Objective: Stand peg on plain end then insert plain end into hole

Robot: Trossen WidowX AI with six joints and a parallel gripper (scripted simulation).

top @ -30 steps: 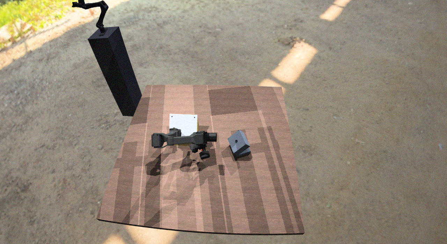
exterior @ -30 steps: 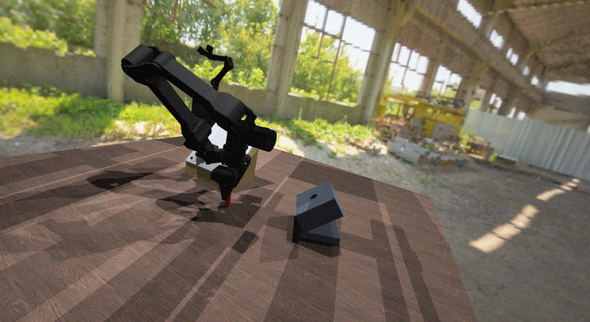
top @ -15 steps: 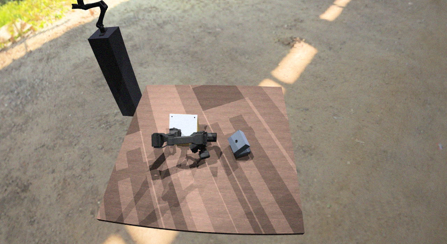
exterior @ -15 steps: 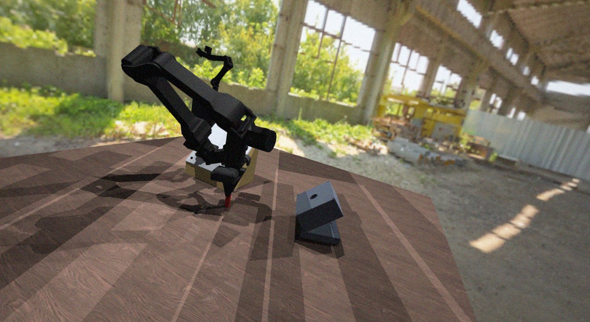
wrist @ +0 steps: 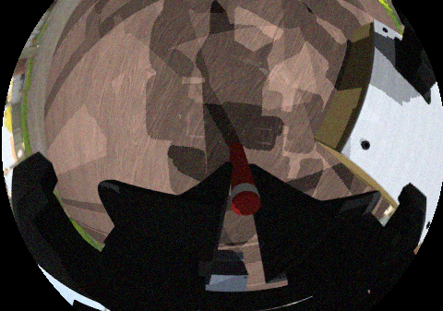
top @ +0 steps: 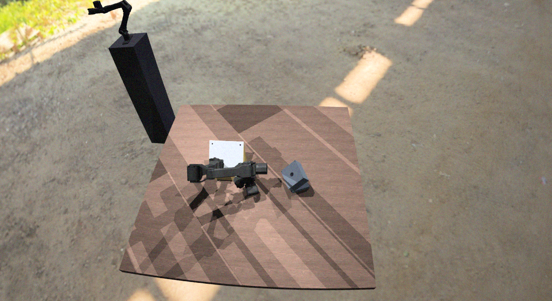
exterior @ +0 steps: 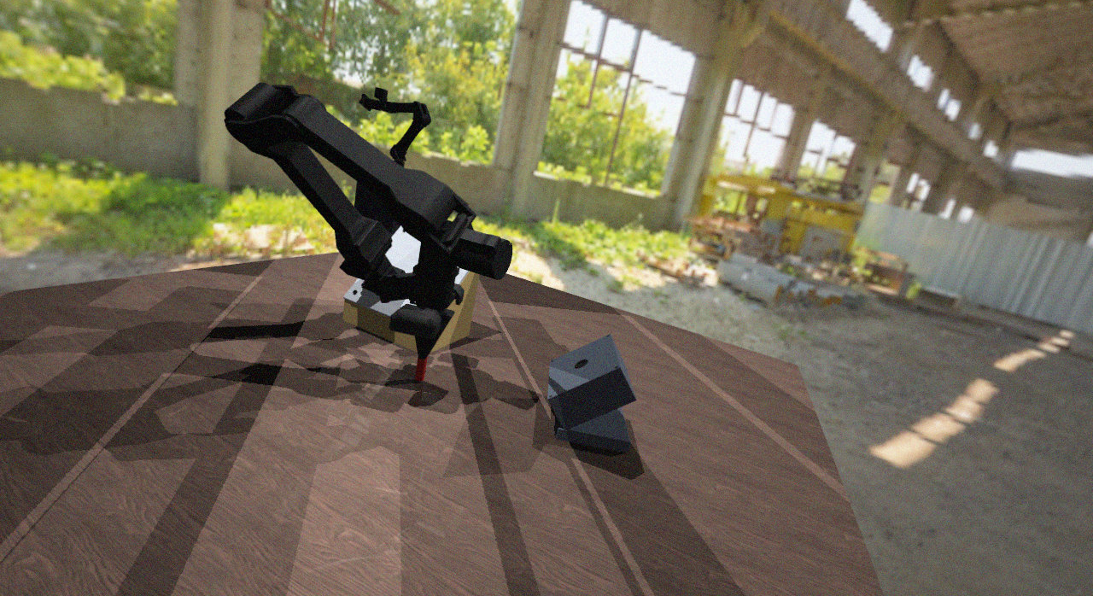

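Right now the grey sloped panel is 240 mm ahead of my gripper tip, 90 mm to the left of it and 30 mm above it. The rest, counted from my gripper tip: red peg 20 mm above.
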